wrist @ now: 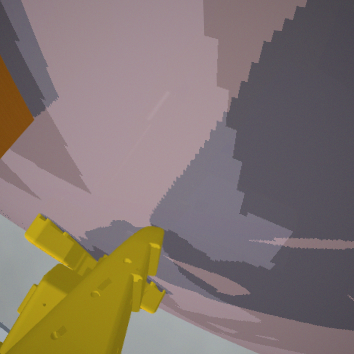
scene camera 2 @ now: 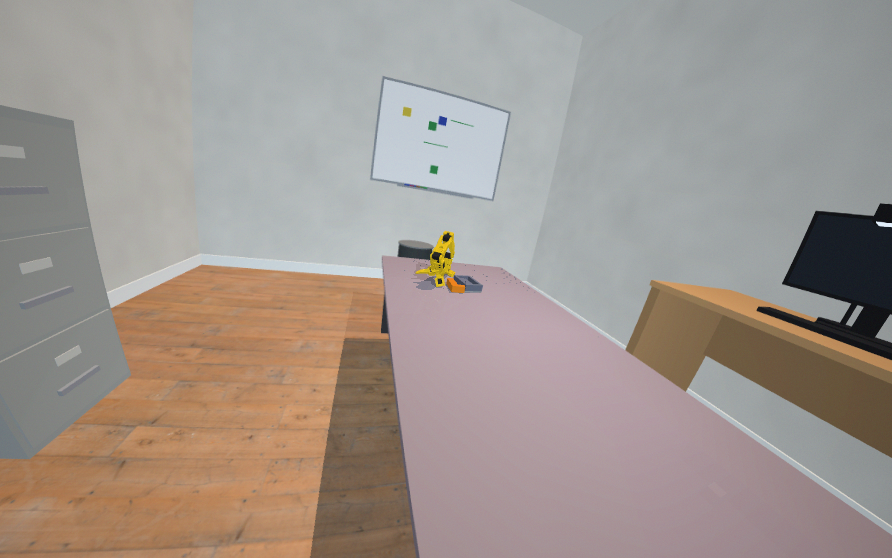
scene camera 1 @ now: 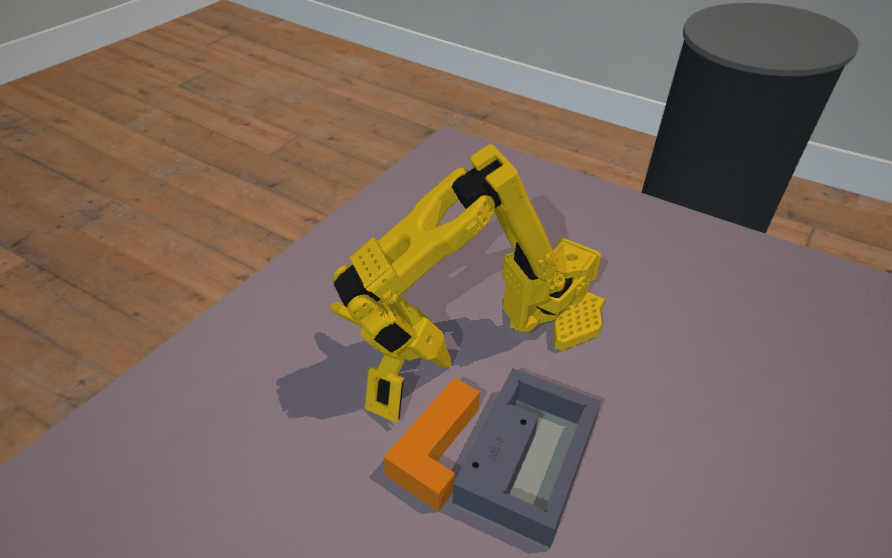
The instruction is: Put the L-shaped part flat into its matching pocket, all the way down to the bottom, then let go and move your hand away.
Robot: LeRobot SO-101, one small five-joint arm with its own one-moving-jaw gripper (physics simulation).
Labels:
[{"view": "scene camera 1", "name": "orange L-shaped part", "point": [412,463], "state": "on the table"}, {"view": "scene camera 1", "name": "grey pocket block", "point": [518,475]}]

